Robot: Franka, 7 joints.
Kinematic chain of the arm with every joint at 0, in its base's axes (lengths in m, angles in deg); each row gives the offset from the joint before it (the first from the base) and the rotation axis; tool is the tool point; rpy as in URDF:
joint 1: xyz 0 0 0.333 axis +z
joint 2: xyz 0 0 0 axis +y
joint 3: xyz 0 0 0.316 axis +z
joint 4: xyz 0.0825 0 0 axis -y
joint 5: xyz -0.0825 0 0.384 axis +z
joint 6: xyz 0 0 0 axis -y
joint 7: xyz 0.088 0 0 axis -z
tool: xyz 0 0 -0.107 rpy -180 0 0
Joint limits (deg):
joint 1: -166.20..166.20
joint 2: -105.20..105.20
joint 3: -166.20..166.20
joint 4: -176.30..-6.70
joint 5: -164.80..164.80
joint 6: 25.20..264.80
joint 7: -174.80..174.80
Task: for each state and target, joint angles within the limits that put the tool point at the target. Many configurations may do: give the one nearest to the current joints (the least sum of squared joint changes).
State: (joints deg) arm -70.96 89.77 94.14 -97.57 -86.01 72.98 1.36
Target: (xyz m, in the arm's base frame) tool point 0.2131 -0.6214 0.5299
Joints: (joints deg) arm -119.23 78.95 118.03 -80.21 -89.59 65.96 1.36
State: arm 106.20 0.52 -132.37 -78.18 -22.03 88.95 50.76
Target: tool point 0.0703 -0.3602 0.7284
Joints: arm 86.19 24.62 -162.51 -99.10 -25.18 66.39 50.76
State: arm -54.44 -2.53 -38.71 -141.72 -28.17 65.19 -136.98
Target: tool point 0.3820 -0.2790 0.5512
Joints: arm -23.68 -9.27 -5.77 -109.37 -25.47 79.37 -136.98
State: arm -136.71 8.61 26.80 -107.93 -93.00 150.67 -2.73
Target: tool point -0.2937 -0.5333 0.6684
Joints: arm -142.17 -0.19 21.32 -97.00 -92.56 149.26 -2.73
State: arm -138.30 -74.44 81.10 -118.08 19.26 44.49 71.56
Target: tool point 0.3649 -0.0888 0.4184
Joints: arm -118.43 -76.08 74.70 -118.12 16.61 34.49 71.56
